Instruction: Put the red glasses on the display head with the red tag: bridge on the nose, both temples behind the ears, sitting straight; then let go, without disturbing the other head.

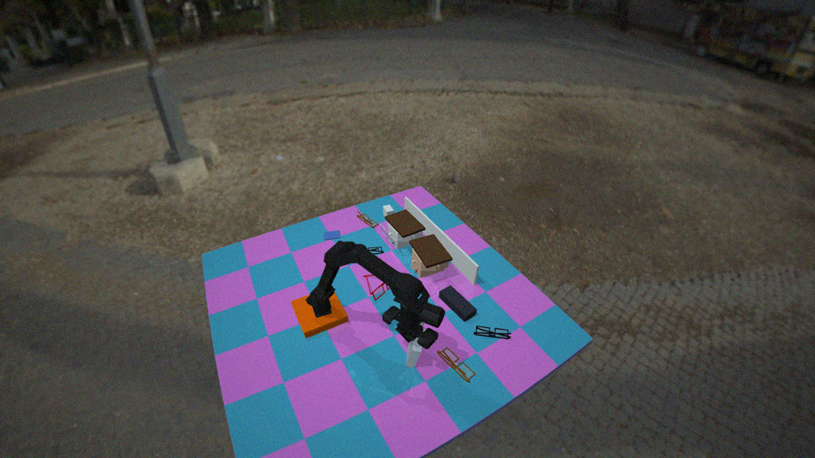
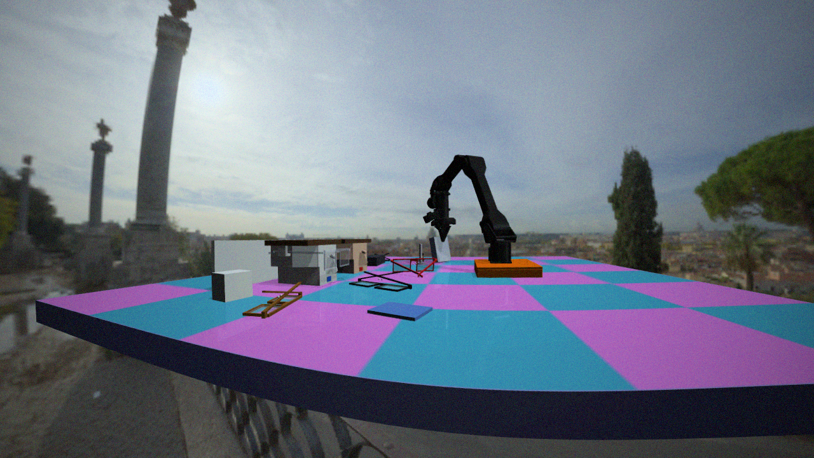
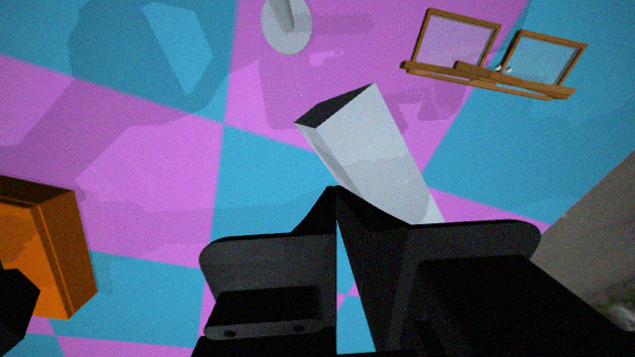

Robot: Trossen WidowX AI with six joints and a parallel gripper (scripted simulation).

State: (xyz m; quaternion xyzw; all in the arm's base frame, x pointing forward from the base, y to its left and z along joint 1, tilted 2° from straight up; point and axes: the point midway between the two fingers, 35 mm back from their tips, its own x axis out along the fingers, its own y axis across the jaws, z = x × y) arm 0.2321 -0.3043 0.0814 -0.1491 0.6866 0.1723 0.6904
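Now: the post 8 cm ahead of my gripper tip, 7 cm to the left of it and 7 cm below it. From my gripper tip the other things lie so: skin-coloured head 25 cm ahead, 37 cm to the left, 4 cm below; black box 27 cm ahead, 13 cm to the left, 7 cm below; white wall 38 cm ahead, 49 cm to the left, 4 cm below.
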